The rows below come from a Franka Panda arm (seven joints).
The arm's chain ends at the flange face. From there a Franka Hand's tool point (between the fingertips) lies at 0.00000 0.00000 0.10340 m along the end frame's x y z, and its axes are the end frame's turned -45 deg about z.
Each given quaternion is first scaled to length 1.
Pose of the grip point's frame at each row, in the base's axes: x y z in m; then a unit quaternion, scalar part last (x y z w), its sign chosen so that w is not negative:
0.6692 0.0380 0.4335 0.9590 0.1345 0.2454 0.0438
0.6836 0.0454 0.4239 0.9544 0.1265 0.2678 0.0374
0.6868 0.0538 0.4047 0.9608 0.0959 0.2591 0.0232
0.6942 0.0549 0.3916 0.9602 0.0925 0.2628 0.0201
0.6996 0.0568 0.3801 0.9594 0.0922 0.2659 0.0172
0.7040 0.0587 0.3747 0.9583 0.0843 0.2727 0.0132
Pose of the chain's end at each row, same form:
0.6193 0.0399 0.5240 -0.9375 0.2427 -0.2435 0.0534
0.6298 0.0458 0.5122 -0.9302 0.2484 -0.2617 0.0679
0.6349 0.0533 0.4941 -0.9244 0.2791 -0.2483 0.0777
0.6416 0.0539 0.4806 -0.9225 0.2820 -0.2505 0.0820
0.6465 0.0551 0.4688 -0.9217 0.2820 -0.2522 0.0859
0.6497 0.0566 0.4627 -0.9176 0.2888 -0.2570 0.0922

